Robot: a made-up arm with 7 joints. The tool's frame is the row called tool.
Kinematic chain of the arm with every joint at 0, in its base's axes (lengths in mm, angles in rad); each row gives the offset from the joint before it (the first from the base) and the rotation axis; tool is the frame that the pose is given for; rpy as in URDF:
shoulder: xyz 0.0 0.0 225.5 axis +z
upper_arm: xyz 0.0 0.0 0.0 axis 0 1 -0.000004
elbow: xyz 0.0 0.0 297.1 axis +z
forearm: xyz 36.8 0.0 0.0 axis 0 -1 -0.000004
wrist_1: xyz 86.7 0.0 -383.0 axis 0 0.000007 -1
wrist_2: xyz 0.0 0.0 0.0 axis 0 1 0.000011
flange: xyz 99.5 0.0 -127.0 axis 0 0.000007 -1
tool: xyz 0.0 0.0 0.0 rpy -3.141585 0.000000 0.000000
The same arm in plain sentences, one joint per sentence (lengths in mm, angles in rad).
The arm has seven revolute joints in a row. What follows holds with every joint at zero, and every direction is one of the base frame's.
Joint 1 lies 225.5 mm along +z from the base frame's origin and turns about +z.
Joint 2 lies at the same point as joint 1 and turns about +y.
Joint 3 lies 297.1 mm along +z from joint 2 and turns about +z.
Joint 4 lies 36.8 mm along +x from joint 3 and turns about -y.
Joint 5 lies 86.7 mm along +x and 383 mm along -z from joint 4 and turns about -z.
Joint 6 lies at the same point as joint 5 and turns about +y.
Joint 7 lies 99.5 mm along +x and 127 mm along -z from joint 6 and turns about -z.
The tool frame, which is the frame that the pose is given for, lies at the same point as joint 7; its axes are the base frame's turned by roll -3.1416, pitch 0 and yaw 0 rad (as in URDF: about the fixed x, then y, then z).

